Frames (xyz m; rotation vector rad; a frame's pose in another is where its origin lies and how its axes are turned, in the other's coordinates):
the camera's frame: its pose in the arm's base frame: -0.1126 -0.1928 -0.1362 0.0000 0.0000 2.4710
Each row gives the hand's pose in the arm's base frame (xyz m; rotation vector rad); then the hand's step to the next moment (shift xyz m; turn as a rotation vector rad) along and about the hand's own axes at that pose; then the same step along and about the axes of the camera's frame.
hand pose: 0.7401 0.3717 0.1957 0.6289 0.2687 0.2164
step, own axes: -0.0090 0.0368 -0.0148 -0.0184 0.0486 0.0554
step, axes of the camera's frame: 0.0352 -0.0163 0.0124 0.0063 0.0014 0.0757
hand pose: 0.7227 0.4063 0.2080 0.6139 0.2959 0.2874
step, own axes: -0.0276 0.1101 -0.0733 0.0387 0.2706 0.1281
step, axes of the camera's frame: 0.1264 -0.0457 0.0141 0.0721 -0.1448 0.2549
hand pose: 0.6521 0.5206 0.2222 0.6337 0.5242 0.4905
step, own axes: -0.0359 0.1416 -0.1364 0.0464 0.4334 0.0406
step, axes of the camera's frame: 0.1989 -0.0165 0.0107 0.2387 -0.2115 0.2999
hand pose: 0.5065 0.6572 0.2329 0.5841 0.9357 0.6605
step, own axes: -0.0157 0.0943 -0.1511 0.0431 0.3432 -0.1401
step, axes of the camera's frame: 0.1741 0.0408 0.0036 0.3245 -0.1027 0.1530
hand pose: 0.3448 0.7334 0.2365 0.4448 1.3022 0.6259
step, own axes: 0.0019 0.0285 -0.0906 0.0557 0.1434 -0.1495
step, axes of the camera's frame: 0.0847 0.0429 -0.0034 0.2138 -0.0074 0.0158
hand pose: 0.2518 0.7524 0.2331 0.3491 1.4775 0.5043
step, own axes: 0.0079 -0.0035 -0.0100 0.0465 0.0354 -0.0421
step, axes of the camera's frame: 0.0076 0.0056 -0.0093 0.0667 -0.0121 -0.0244
